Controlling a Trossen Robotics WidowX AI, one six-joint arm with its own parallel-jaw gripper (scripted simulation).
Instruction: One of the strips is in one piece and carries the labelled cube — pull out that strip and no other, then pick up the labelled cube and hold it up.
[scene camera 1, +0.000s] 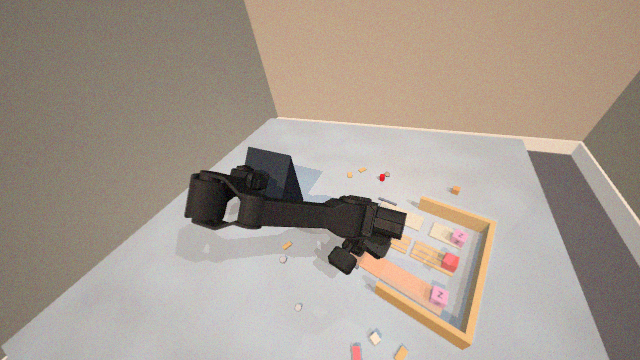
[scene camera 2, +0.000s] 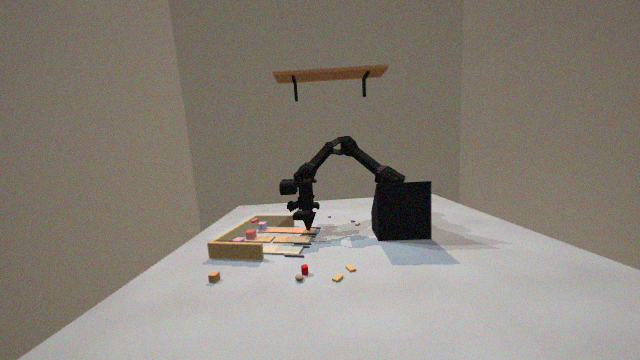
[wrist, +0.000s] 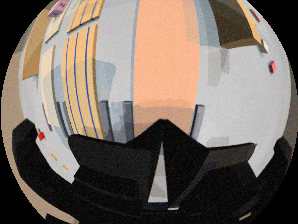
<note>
In view: the gripper (scene camera 1: 358, 253).
The gripper shows as well in the wrist view (wrist: 162, 123).
</note>
